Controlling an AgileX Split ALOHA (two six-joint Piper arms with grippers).
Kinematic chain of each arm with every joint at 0, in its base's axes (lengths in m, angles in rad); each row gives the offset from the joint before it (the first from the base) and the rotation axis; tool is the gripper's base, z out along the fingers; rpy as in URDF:
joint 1: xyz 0 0 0.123 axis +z
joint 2: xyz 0 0 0 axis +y
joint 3: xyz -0.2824 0 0.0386 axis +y
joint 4: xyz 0.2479 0 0.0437 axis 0.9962 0 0.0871
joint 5: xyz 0 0 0 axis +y
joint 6: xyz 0.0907 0 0.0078 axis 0.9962 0 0.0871
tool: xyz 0 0 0 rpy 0 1.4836 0
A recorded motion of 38 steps. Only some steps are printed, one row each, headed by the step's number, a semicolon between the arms.
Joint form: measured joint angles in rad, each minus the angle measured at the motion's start. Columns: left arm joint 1, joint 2, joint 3, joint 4, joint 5, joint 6; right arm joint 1, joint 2, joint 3, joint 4, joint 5, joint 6.
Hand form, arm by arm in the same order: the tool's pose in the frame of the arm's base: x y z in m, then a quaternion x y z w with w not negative. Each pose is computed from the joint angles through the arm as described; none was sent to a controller.
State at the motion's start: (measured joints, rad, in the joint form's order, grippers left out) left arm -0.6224 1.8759 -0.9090 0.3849 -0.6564 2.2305; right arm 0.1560 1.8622 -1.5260 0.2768 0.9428 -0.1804
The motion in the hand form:
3: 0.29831 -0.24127 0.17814 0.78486 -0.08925 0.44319 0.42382; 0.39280 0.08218 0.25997 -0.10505 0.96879 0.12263 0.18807
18: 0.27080 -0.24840 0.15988 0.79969 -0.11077 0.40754 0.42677; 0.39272 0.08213 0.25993 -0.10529 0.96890 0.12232 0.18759
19: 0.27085 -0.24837 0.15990 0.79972 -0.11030 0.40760 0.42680; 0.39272 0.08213 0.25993 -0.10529 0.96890 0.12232 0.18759
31: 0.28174 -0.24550 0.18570 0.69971 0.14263 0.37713 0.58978; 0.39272 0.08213 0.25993 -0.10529 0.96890 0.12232 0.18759
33: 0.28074 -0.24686 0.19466 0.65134 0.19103 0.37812 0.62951; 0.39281 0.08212 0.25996 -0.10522 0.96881 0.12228 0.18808
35: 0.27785 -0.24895 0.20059 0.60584 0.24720 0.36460 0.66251; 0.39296 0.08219 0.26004 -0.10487 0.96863 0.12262 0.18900
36: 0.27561 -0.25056 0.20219 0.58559 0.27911 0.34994 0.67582; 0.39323 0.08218 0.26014 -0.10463 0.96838 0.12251 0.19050
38: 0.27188 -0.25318 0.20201 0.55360 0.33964 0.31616 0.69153; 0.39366 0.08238 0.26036 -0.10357 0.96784 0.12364 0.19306
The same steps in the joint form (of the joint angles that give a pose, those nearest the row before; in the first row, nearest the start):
3: 0.0000 0.0000 0.0039 0.0201 -0.0092 0.0003; 0.0000 0.0000 0.0000 0.0000 0.0000 0.0001
18: -0.0580 0.0000 0.0821 0.0221 -0.0278 0.0003; 0.0000 0.0000 0.0000 -0.0008 0.0010 0.0001
19: -0.0579 0.0000 0.0821 0.0212 -0.0278 0.0003; 0.0000 0.0000 0.0000 -0.0008 0.0010 0.0001
31: -0.0674 0.0000 0.0821 -0.2480 -0.2898 -0.3701; 0.0000 0.0000 0.0000 -0.0008 0.0010 0.0001
33: -0.0914 0.0000 0.0820 -0.3493 -0.3843 -0.4245; 0.0000 0.0000 0.0000 -0.0008 0.0000 0.0001
35: -0.1242 0.0000 0.0821 -0.4582 -0.4509 -0.5016; 0.0000 0.0000 0.0000 0.0001 -0.0019 0.0001
36: -0.1438 -0.0009 0.0820 -0.5141 -0.4678 -0.5519; 0.0000 0.0000 0.0000 0.0001 -0.0050 0.0001
38: -0.1774 -0.0009 0.0820 -0.6123 -0.4749 -0.6500; 0.0000 0.0000 0.0000 0.0031 -0.0103 0.0001

